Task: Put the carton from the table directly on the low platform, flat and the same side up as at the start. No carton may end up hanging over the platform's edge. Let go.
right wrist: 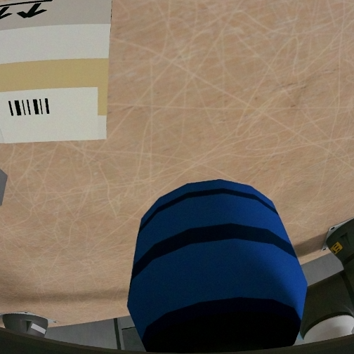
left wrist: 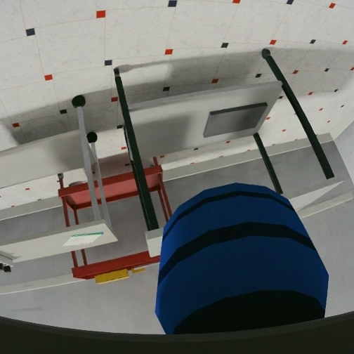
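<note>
A white carton (right wrist: 52, 117) with a tan tape band, a barcode and black arrows shows in part at the top left of the right wrist view, on the scratched wooden table (right wrist: 225, 110). My right gripper (right wrist: 220, 189), a blue suction cup, is over the table to one side of the carton, apart from it, and is open with nothing on it. My left gripper (left wrist: 236, 192), also a blue suction cup, is open and holds nothing; it points out over the room, away from the carton. I cannot make out the low platform in either view.
In the left wrist view are a pale table (left wrist: 170, 132) with dark green legs and a grey panel (left wrist: 236, 120), a red cart (left wrist: 112, 266), and a white table (left wrist: 45, 243). A grey object (right wrist: 2, 186) and dark robot parts (right wrist: 327, 295) edge the right wrist view.
</note>
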